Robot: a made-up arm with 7 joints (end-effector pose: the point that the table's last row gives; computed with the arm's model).
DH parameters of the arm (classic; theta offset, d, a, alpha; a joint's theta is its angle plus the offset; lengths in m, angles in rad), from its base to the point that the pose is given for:
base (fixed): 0.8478 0 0.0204 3.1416
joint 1: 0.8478 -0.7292 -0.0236 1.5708
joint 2: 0 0.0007 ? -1.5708
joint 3: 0 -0.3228 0.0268 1.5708
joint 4: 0 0.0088 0.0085 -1.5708
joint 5: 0 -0.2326 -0.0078 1.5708
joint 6: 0 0.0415 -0.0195 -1.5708
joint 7: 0 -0.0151 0.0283 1.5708
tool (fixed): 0 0.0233 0 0
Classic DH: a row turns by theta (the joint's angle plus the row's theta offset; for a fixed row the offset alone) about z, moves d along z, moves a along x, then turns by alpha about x.
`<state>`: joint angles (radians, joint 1 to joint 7).
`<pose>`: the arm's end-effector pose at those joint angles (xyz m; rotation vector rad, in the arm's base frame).
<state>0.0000 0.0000 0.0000 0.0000 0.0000 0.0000 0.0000</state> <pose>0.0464 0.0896 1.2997 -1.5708 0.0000 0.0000</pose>
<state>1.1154 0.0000 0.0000 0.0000 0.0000 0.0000 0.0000</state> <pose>0.0947 0.0184 1.2997 -1.3909 0.8676 -0.8676</pose>
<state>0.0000 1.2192 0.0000 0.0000 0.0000 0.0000 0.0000</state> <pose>0.5450 0.0896 0.8726 -1.3553 0.9464 0.9464</pose>
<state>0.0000 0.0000 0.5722 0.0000 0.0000 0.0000 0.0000</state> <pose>0.0805 0.0582 1.2997 -1.5239 0.4483 -0.4483</pose>
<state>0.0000 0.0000 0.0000 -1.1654 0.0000 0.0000 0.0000</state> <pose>-0.1870 0.0896 1.1584 -1.3741 -0.9056 -0.9056</pose>
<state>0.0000 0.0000 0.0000 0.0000 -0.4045 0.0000 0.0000</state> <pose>0.0208 0.0848 1.2997 -1.5474 -0.3173 0.3173</pose>
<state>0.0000 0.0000 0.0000 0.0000 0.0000 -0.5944 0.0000</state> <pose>0.0364 0.0896 1.3020 -1.5202 -0.4656 -0.4656</pose>
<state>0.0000 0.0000 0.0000 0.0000 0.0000 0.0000 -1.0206</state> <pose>0.0130 0.1026 1.2997 -1.4205 -0.7951 0.7951</pose>
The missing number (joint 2, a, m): 0.0202
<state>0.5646 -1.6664 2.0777 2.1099 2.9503 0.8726 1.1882</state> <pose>-0.2689 -0.0288 0.6062 -0.4875 -2.0589 -1.2110</pose>
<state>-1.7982 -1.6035 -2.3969 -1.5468 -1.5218 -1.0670 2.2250</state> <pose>0.2091 -0.3086 0.8974 -0.6234 1.3774 -1.5505</pose>
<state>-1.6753 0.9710 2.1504 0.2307 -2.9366 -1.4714 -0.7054</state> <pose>0.0130 0.3832 1.1061 0.3856 -1.5819 1.2248</pose>
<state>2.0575 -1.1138 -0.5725 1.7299 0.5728 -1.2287 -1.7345</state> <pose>0.2766 0.1093 0.9926 -1.8072 1.0731 0.6812</pose>
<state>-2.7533 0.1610 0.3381 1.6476 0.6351 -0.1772 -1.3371</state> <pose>-0.2852 0.1345 0.9652 1.0171 0.4080 -1.9730</pose>
